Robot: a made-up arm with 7 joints.
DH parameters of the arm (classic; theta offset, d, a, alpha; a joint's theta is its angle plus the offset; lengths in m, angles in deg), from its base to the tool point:
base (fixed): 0 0 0 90
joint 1: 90 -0.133 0 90
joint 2: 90 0 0 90
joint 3: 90 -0.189 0 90
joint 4: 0 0 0 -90
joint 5: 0 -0.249 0 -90
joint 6: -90 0 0 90
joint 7: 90 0 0 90
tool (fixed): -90 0 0 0
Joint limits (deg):
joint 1: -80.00..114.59
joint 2: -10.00..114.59
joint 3: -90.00..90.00
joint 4: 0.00..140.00
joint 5: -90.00..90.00
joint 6: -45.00..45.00
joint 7: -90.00..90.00
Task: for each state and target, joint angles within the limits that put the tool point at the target. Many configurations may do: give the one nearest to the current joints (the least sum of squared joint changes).
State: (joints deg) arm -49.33 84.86 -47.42 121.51 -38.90 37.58 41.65
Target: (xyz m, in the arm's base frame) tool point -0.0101 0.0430 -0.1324
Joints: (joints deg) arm -43.53 49.45 -58.48 139.89 -38.90 37.58 41.65
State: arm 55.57 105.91 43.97 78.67 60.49 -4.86 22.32
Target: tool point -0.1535 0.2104 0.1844
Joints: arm 70.75 96.04 57.84 111.28 60.49 -4.86 22.32
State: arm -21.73 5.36 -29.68 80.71 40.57 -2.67 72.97
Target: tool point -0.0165 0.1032 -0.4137
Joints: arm -20.97 6.50 -29.15 37.59 40.57 -2.67 72.97
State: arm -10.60 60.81 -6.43 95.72 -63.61 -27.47 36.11
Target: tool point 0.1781 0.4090 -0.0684
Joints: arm -18.28 53.88 39.19 80.92 -63.61 -27.47 36.11
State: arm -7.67 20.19 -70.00 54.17 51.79 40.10 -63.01
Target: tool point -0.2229 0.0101 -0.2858
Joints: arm -38.88 15.07 -88.42 58.81 51.79 40.10 -63.01
